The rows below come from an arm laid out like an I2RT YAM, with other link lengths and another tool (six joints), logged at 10 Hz.
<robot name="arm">
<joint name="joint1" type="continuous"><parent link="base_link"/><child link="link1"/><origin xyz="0 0 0.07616"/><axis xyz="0 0 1"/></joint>
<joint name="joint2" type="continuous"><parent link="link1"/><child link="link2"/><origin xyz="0.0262 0.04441 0.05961"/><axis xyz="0 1 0"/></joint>
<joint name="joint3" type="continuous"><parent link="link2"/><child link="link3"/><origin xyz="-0.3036 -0.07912 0"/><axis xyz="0 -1 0"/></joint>
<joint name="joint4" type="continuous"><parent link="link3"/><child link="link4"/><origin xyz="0.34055 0.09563 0.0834"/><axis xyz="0 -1 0"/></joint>
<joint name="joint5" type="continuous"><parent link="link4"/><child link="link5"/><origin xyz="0.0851 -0.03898 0.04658"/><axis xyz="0 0 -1"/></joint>
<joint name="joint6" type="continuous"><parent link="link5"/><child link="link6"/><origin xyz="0.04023 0 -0.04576"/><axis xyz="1 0 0"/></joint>
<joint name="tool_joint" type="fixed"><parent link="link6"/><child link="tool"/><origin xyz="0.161 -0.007 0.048" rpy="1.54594 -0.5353 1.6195"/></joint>
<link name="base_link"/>
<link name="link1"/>
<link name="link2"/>
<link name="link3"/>
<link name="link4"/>
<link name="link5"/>
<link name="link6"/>
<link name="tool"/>
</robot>
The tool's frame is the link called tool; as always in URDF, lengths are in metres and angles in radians. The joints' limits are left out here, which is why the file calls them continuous.
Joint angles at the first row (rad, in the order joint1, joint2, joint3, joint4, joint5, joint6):
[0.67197, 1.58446, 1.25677, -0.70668, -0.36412, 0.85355]
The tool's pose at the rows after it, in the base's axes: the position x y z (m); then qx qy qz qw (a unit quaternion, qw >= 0):
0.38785 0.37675 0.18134 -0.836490 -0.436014 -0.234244 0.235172
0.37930 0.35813 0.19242 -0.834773 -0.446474 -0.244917 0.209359
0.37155 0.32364 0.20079 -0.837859 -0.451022 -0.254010 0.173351
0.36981 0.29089 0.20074 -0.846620 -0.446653 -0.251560 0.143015
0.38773 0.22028 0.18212 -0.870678 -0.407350 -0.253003 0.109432
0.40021 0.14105 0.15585 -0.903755 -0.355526 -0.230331 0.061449
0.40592 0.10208 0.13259 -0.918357 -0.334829 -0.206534 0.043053
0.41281 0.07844 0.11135 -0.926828 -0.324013 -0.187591 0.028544
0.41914 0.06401 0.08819 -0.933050 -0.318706 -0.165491 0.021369
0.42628 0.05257 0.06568 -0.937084 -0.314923 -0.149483 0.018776
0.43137 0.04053 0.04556 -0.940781 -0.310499 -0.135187 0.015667
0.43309 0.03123 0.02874 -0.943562 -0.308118 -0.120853 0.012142
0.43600 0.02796 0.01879 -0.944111 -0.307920 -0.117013 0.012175
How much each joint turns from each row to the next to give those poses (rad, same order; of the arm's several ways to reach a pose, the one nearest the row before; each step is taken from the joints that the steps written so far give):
[0.00037, -0.04730, -0.03279, -0.00802, 0.01297, -0.01298]
[-0.00037, -0.06943, -0.03397, -0.03394, 0.04883, -0.03394]
[-0.02289, -0.09425, -0.05495, -0.04770, 0.05951, -0.04464]
[-0.03662, -0.05720, -0.03547, -0.04690, 0.04311, -0.03356]
[-0.15030, -0.06980, -0.09726, 0.00190, 0.01488, -0.06027]
[-0.16099, -0.02174, -0.06409, -0.02326, 0.04920, -0.05151]
[-0.08964, 0.02858, -0.02596, -0.00001, 0.01488, -0.04577]
[-0.05113, 0.04733, -0.01256, 0.02098, 0.02060, -0.03015]
[-0.03090, 0.06598, -0.00041, 0.02213, 0.01450, -0.02098]
[-0.02784, 0.06602, -0.00035, 0.03356, 0.00534, -0.02021]
[-0.02709, 0.05795, -0.00003, 0.02938, 0.00725, -0.01832]
[-0.01792, 0.04657, 0.00003, 0.01908, 0.01068, -0.01372]
[-0.00840, 0.02898, -0.00039, 0.02135, 0.00038, -0.00802]

